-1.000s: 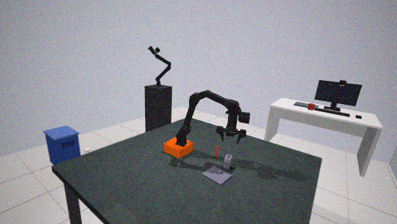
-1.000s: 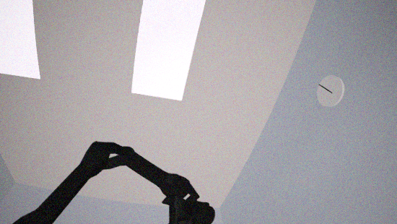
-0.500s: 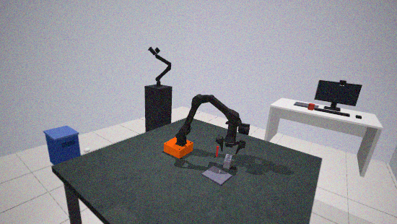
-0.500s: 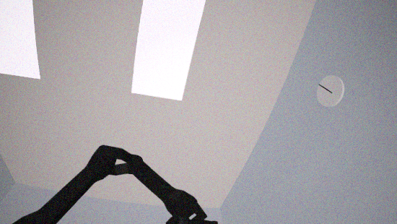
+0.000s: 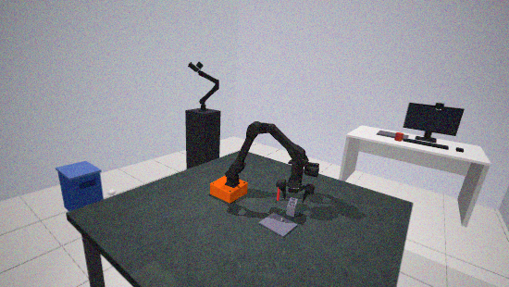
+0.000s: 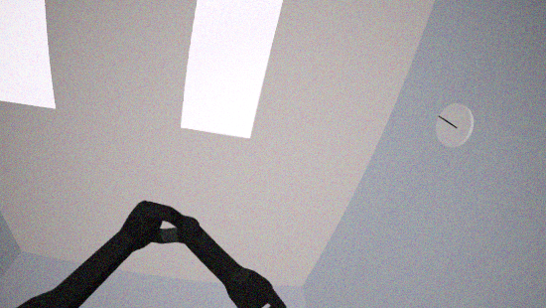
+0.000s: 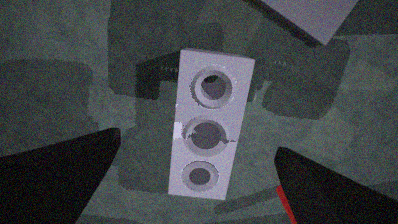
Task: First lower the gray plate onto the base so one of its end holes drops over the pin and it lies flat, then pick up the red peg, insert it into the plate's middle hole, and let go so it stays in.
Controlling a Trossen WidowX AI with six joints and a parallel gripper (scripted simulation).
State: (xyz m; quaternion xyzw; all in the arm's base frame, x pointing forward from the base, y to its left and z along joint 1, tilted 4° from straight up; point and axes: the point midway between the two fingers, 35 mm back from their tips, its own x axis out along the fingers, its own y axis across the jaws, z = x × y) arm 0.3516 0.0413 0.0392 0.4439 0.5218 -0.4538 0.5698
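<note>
My gripper tip is 2 cm above the gray plate. From my gripper tip the other things lie so: base (1 cm behind, 14 cm to the right, 5 cm below); then red peg (11 cm behind, 5 cm to the left, 2 cm below).
</note>
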